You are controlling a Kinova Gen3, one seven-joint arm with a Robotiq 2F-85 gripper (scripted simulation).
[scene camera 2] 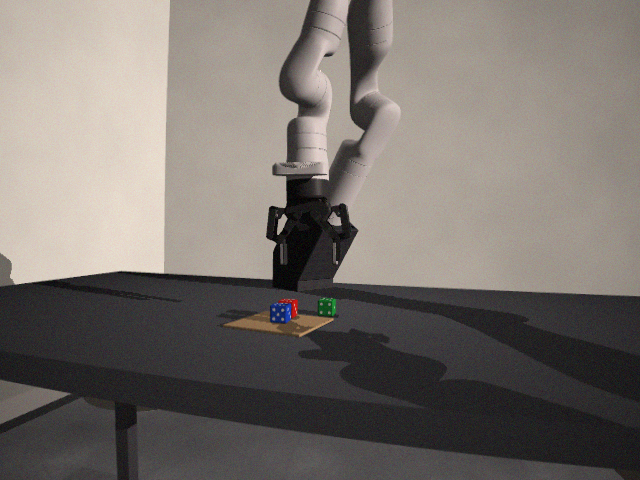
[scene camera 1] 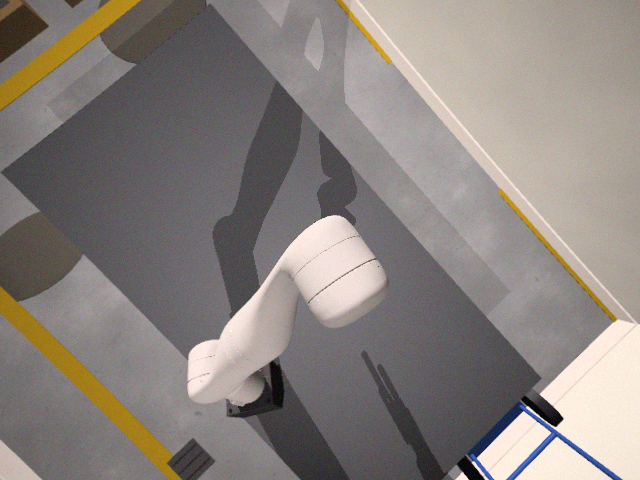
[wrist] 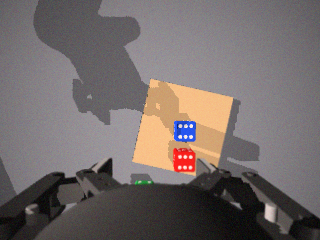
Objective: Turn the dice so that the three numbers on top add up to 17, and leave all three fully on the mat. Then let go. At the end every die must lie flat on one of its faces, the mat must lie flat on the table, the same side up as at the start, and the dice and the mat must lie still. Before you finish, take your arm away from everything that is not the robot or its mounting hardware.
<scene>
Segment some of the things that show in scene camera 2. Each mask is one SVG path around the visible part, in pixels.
The gripper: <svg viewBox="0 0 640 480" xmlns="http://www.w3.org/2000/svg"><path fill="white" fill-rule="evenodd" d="M286 181L286 207L270 206L266 238L276 242L278 261L280 261L281 265L287 265L286 240L295 230L318 231L322 228L333 240L332 264L337 265L338 261L342 258L341 243L352 235L347 205L343 203L337 206L330 205L329 180L306 178ZM285 214L289 221L281 233L277 235L278 219L281 219L282 215ZM332 212L335 212L336 216L340 217L343 233L338 234L327 221Z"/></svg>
A tan mat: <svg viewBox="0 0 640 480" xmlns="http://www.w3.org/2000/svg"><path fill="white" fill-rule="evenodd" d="M223 327L301 337L333 321L333 318L296 315L287 323L271 323L270 312L265 311L224 324Z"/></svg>
</scene>
